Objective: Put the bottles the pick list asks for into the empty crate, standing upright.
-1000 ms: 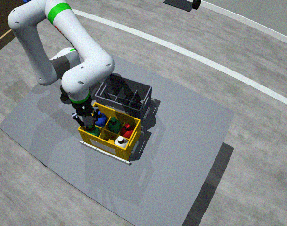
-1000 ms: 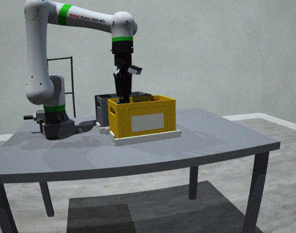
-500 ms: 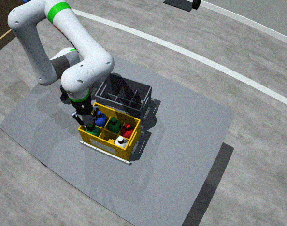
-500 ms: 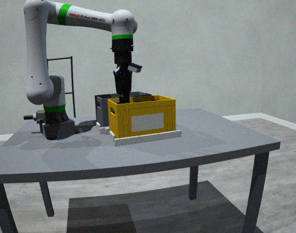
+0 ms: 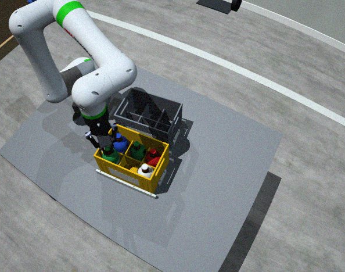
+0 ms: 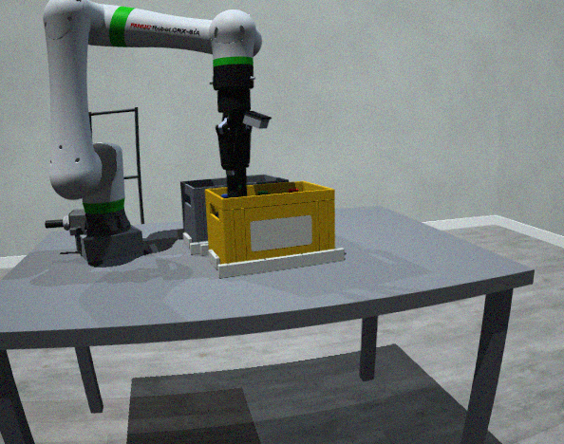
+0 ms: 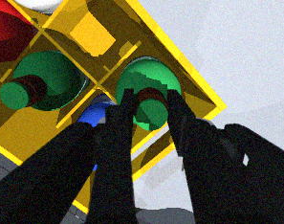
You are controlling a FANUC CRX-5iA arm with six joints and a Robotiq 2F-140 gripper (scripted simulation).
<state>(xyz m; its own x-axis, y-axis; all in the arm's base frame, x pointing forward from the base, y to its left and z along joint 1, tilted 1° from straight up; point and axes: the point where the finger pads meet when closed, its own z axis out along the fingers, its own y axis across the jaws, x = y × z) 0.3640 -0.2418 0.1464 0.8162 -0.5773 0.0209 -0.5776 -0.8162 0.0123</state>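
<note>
My hand is 20 mm past the blue bottle, 90 mm to the right of it and 110 mm above it. Round my hand: white-labelled bottle 170 mm ahead, 30 mm to the left, 110 mm below; then green bottle 80 mm ahead, 100 mm to the left, 110 mm below; then yellow crate 80 mm ahead, 60 mm to the left, 120 mm below.
</note>
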